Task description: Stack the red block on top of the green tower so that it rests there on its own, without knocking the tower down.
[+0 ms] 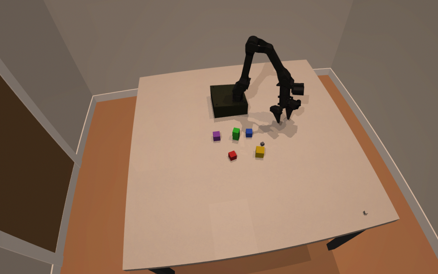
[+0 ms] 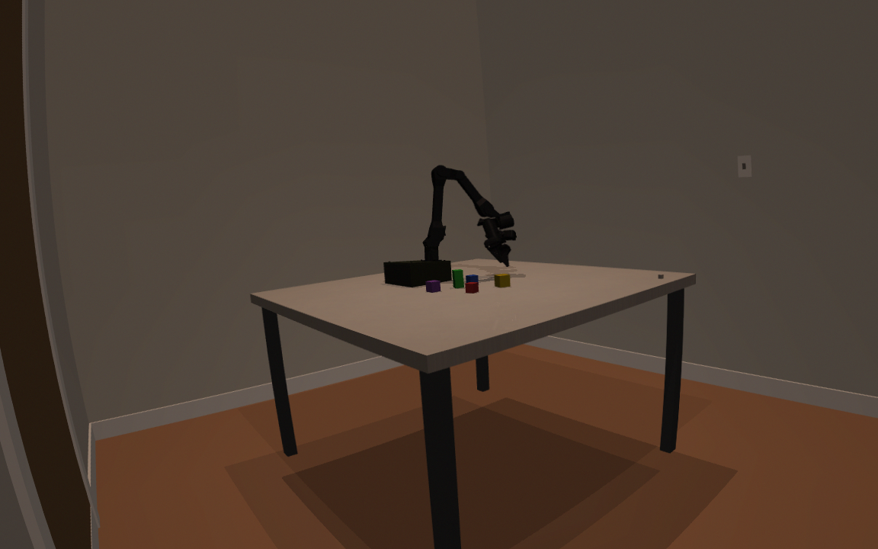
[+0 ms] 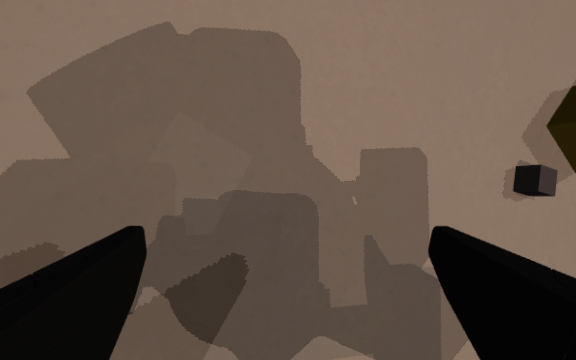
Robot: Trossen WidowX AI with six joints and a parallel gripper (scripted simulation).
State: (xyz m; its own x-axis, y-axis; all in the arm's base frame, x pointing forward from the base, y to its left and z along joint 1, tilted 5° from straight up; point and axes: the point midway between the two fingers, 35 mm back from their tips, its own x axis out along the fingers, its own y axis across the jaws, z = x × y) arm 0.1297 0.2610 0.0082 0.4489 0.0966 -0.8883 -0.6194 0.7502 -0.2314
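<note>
My gripper tip is now 28 cm to the left of the red block, 22 cm short of it and 3 cm above it. Also, from my gripper tip: yellow block (19 cm ahead, 14 cm to the right, 3 cm below); small grey cube (13 cm ahead, 12 cm to the right, 4 cm below); blue block (20 cm to the right, 6 cm ahead, 3 cm below).
</note>
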